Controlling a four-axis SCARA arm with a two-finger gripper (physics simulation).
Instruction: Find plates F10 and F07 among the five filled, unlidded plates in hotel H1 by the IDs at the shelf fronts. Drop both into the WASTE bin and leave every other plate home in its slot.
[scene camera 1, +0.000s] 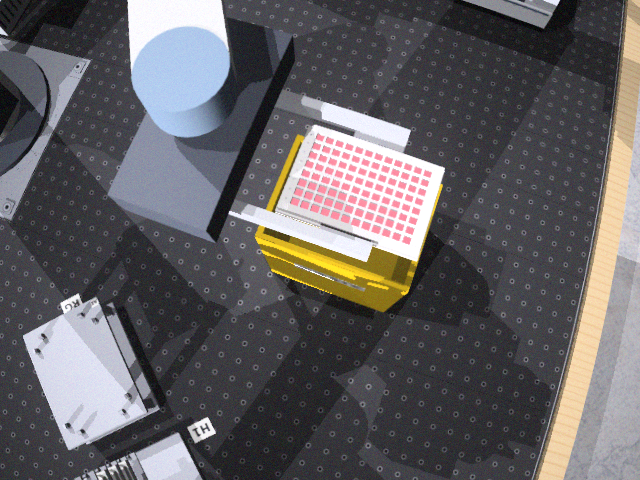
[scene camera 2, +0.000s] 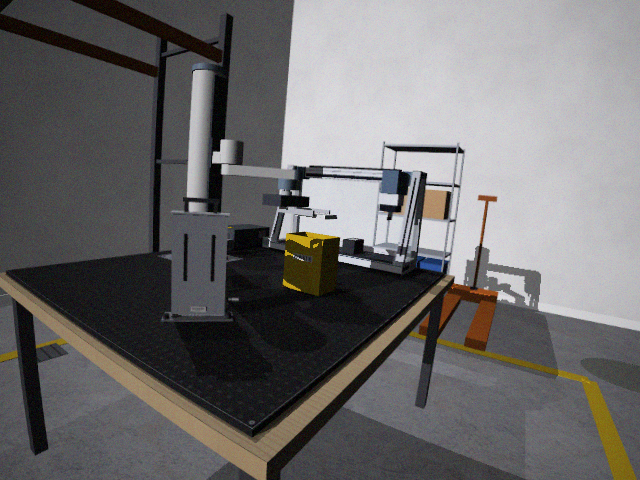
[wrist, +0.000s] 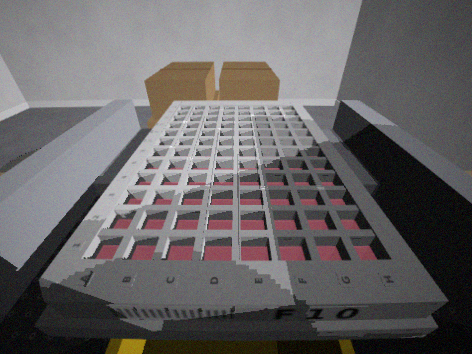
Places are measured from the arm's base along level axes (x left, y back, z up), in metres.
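Where they show: gripper, fingertip midpoint: (scene camera 1: 389, 194) (scene camera 2: 321, 213) (wrist: 236, 119).
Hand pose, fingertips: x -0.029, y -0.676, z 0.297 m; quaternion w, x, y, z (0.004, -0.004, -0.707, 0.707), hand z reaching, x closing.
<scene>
Things, the pixels of their centre, and the offset from my fingertips. "spot": a spot on its surface instead.
- Plate F10, body centre: (wrist: 236, 160) (scene camera 1: 362, 189) (scene camera 2: 316, 215) dz -0.010, dx +0.000, dy +0.024 m
- yellow WASTE bin, body centre: (wrist: 233, 324) (scene camera 1: 346, 234) (scene camera 2: 311, 262) dz -0.184, dx +0.003, dy +0.030 m
- Hotel H1, body centre: (scene camera 2: 200, 255) dz -0.124, dx -0.427, dy +0.126 m
- H1 label, surface spot: (scene camera 1: 201, 429) spot: dz -0.284, dx -0.289, dy +0.129 m
- small dark block, surface spot: (scene camera 2: 353, 245) spot: dz -0.188, dx +0.544, dy +0.117 m
Plate F10 (scene camera 1: 361, 188) (wrist: 240, 287), white with pink wells, is level between the two long pale fingers of my gripper (scene camera 1: 385, 193) (scene camera 2: 324, 213) (wrist: 236, 119), which is shut on it. Its ID F10 reads on the near edge in the wrist view. The plate hangs above the open top of the yellow WASTE bin (scene camera 1: 336, 279) (scene camera 2: 310, 271), covering most of the opening in scene camera 1. Hotel H1 (scene camera 1: 168, 457) (scene camera 2: 199, 279) is cut off at the bottom of scene camera 1, and stands as a tall grey cabinet in scene camera 2. Its shelf IDs and F07 are not readable.
The RG stand (scene camera 1: 82, 372) with small pegs lies between bin and hotel. The H1 label (scene camera 1: 201, 429) is on the table. A gantry frame (scene camera 2: 416, 222) stands behind the bin, with a small dark block (scene camera 2: 353, 245) near it. The wooden table edge (scene camera 1: 589, 310) runs down the right.
</scene>
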